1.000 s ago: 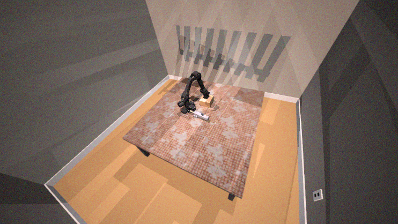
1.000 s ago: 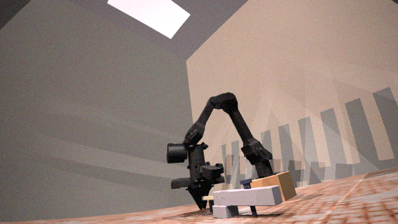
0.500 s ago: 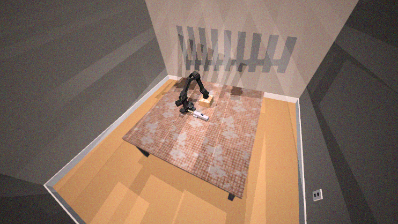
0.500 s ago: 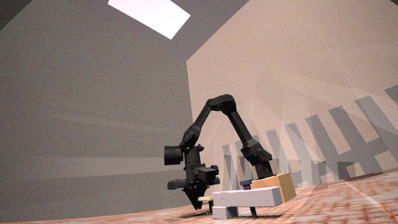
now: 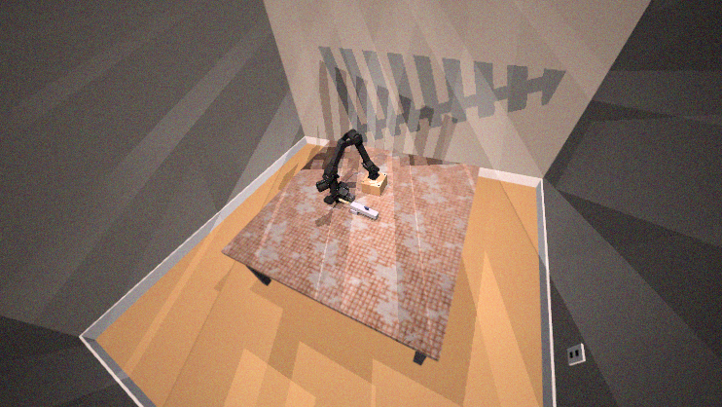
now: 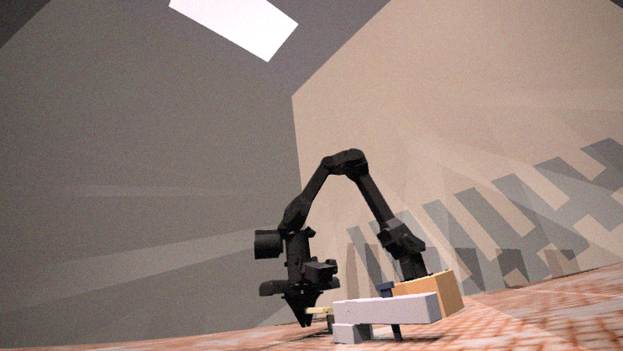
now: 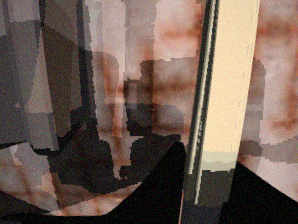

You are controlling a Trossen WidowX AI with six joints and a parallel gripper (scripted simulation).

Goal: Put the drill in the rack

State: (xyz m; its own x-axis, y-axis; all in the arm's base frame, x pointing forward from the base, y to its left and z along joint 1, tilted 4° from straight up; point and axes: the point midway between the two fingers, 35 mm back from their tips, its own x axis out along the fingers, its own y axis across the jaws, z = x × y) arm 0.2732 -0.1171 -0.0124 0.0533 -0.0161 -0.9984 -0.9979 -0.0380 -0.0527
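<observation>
Now: the drill 40 mm to the left of my gripper tip and 30 mm above it. From my gripper tip the other things lie so: dark key 10 mm behind, 230 mm to the left, 30 mm above; then dark block 80 mm behind, 40 mm to the left; then grey block 10 mm behind, 200 mm to the left, 10 mm above.
</observation>
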